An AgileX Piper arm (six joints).
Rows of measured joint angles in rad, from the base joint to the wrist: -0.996, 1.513, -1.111, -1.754, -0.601, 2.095; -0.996, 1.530, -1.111, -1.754, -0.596, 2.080; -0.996, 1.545, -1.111, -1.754, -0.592, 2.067; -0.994, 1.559, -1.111, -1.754, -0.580, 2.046; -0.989, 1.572, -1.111, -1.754, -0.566, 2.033; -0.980, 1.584, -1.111, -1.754, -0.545, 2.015; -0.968, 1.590, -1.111, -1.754, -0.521, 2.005; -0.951, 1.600, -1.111, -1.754, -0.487, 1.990; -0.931, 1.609, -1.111, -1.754, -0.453, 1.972; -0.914, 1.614, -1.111, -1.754, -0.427, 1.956; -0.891, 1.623, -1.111, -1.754, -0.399, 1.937; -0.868, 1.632, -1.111, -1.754, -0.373, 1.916; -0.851, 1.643, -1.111, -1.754, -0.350, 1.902; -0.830, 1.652, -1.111, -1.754, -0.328, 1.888; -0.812, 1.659, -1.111, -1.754, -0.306, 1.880; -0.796, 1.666, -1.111, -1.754, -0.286, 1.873; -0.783, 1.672, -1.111, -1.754, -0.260, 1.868; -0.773, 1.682, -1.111, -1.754, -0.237, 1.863; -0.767, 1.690, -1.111, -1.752, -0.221, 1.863; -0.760, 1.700, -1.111, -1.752, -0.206, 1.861
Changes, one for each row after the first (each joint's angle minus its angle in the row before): 0.000, 0.017, 0.000, 0.000, 0.005, -0.015; 0.000, 0.015, 0.000, 0.000, 0.004, -0.013; 0.002, 0.014, 0.000, 0.000, 0.012, -0.021; 0.005, 0.013, 0.000, 0.000, 0.014, -0.013; 0.009, 0.012, 0.000, 0.000, 0.021, -0.018; 0.012, 0.006, 0.000, 0.000, 0.024, -0.010; 0.017, 0.010, 0.000, 0.000, 0.034, -0.015; 0.020, 0.009, 0.000, 0.000, 0.034, -0.018; 0.017, 0.005, 0.000, 0.000, 0.026, -0.016; 0.023, 0.009, 0.000, 0.000, 0.028, -0.019; 0.023, 0.009, 0.000, 0.000, 0.026, -0.021; 0.017, 0.011, 0.000, 0.000, 0.023, -0.014; 0.021, 0.009, 0.000, 0.000, 0.022, -0.014; 0.018, 0.007, 0.000, 0.000, 0.022, -0.008; 0.016, 0.007, 0.000, 0.000, 0.020, -0.007; 0.013, 0.006, 0.000, 0.000, 0.026, -0.005; 0.010, 0.010, 0.000, 0.000, 0.023, -0.005; 0.006, 0.008, 0.000, 0.002, 0.016, 0.000; 0.007, 0.010, 0.000, 0.000, 0.015, -0.002
